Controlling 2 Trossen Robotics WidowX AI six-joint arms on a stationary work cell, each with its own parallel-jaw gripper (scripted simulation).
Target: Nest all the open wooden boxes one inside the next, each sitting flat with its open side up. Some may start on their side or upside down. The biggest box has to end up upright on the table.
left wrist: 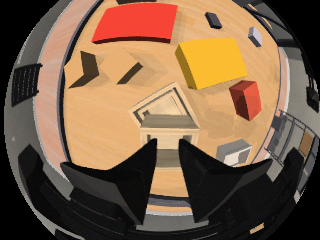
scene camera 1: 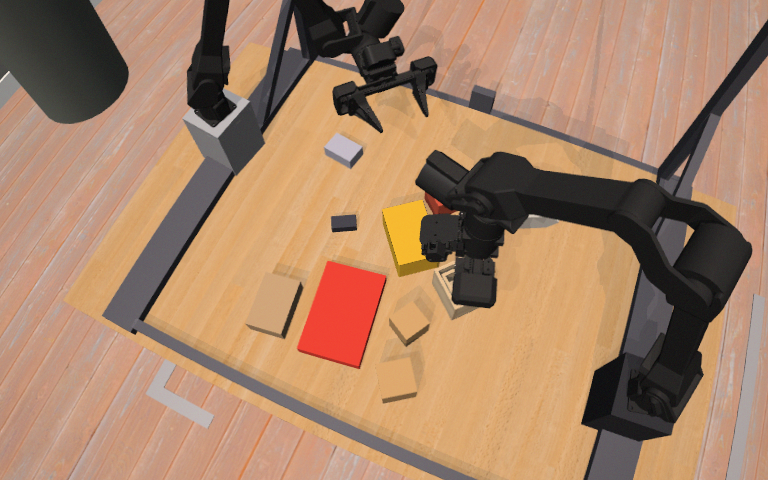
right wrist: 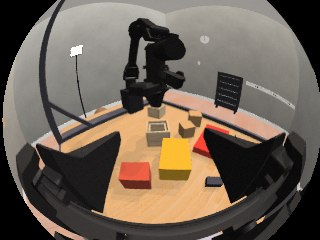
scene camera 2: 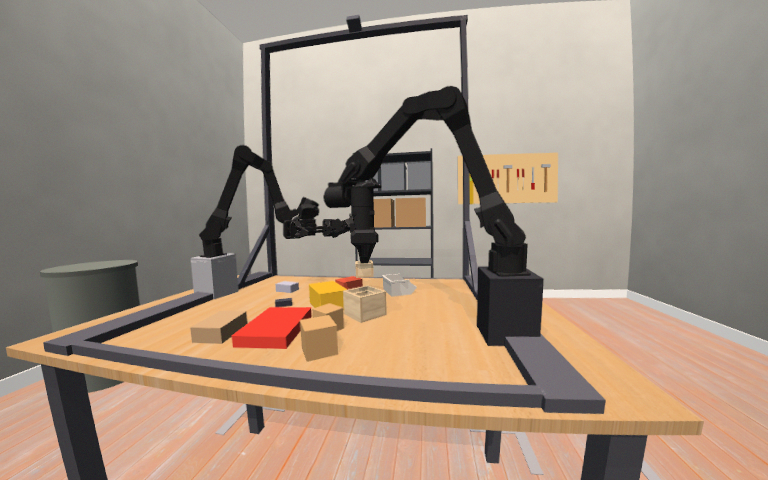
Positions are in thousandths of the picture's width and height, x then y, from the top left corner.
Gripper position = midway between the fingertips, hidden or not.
Note:
In view: my left gripper (scene camera 1: 613, 555), my right gripper (scene camera 1: 528, 257), an open wooden box (left wrist: 527, 540), a red block (left wrist: 767, 394), a grey block (scene camera 1: 445, 311), a red slab (scene camera 1: 441, 682), a white open tray (left wrist: 720, 627) and an open wooden box (scene camera 2: 469, 643).
The red block shows as well in the right wrist view (right wrist: 417, 731). The red slab is seen too in the left wrist view (left wrist: 352, 119) and in scene camera 2 (scene camera 2: 359, 684). My left gripper shows as well in the left wrist view (left wrist: 523, 594), in the right wrist view (right wrist: 492, 456) and in scene camera 2 (scene camera 2: 473, 557).

